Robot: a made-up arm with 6 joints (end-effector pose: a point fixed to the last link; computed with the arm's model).
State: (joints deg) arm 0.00 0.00 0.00 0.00 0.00 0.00
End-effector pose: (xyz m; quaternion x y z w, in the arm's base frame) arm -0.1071 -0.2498 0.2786 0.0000 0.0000 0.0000 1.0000
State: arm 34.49 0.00 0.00 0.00 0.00 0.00
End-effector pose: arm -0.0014 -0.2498 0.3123 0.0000 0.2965 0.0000 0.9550
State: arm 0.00 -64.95 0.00 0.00 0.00 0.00
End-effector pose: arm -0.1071 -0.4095 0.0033 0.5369 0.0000 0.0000 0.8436
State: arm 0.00 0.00 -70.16 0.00 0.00 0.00
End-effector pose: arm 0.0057 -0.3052 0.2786 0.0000 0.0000 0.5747 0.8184
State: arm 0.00 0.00 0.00 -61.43 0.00 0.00
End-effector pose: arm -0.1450 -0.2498 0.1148 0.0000 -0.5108 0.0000 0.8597
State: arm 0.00 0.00 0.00 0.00 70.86 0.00
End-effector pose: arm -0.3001 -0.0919 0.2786 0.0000 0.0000 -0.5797 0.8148
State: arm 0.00 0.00 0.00 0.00 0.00 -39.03
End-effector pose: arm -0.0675 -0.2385 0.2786 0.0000 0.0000 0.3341 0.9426
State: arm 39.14 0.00 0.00 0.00 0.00 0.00
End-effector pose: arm 0.0138 -0.2498 0.3118 0.0000 0.3350 0.0000 0.9422
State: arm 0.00 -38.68 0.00 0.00 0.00 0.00
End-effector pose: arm -0.1071 -0.3843 0.1356 0.3312 0.0000 0.0000 0.9436
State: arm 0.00 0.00 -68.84 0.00 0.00 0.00
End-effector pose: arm 0.0032 -0.3055 0.2786 0.0000 0.0000 0.5653 0.8249
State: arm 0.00 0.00 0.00 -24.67 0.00 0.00
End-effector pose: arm -0.1437 -0.2498 0.2186 0.0000 -0.2136 0.0000 0.9769
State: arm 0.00 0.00 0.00 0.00 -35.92 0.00
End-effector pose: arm 0.0216 -0.2175 0.2786 0.0000 0.0000 0.3084 0.9513
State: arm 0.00 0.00 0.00 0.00 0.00 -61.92
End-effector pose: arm -0.0508 -0.2206 0.2786 0.0000 0.0000 0.5144 0.8575
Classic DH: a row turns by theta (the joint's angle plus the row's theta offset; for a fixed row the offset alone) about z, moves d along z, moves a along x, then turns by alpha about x. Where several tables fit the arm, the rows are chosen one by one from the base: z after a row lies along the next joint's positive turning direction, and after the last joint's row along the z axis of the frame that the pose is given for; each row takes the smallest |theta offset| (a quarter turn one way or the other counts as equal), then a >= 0, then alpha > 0; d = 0 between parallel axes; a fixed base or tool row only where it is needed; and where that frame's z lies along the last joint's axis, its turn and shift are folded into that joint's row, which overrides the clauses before.
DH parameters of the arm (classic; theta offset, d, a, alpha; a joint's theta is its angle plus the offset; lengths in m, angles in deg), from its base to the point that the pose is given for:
base (fixed): 0 0.1251 0 -90
joint 1: 90 -0.1134 0.1096 -90
joint 2: 90 0.0113 0.0838 90
joint 3: -90 -0.1493 0.0231 90
joint 4: 0 0.162 -0.1044 -90
joint 5: -86 0 -0.1534 0
joint 6: -0.47 0 -0.0617 180
tool (fixed): -86.47 0.1138 0 0

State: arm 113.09 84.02 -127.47 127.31 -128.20 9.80
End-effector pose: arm 0.1877 -0.1162 0.3376 0.2079 -0.3142 0.2678 0.8867
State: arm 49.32 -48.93 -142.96 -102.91 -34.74 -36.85
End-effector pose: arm -0.0509 -0.3260 0.0021 0.4240 -0.8985 0.1118 0.0193
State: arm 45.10 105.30 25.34 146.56 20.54 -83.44
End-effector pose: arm 0.1216 0.0449 0.0357 -0.0145 0.7198 -0.5250 0.4539
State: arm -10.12 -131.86 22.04 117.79 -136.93 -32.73
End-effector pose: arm 0.2179 -0.2877 0.1344 -0.4662 0.4233 -0.1644 0.7592
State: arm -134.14 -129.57 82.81 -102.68 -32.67 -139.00
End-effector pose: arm 0.0761 -0.2023 0.2900 -0.5113 -0.7687 0.3669 0.1142
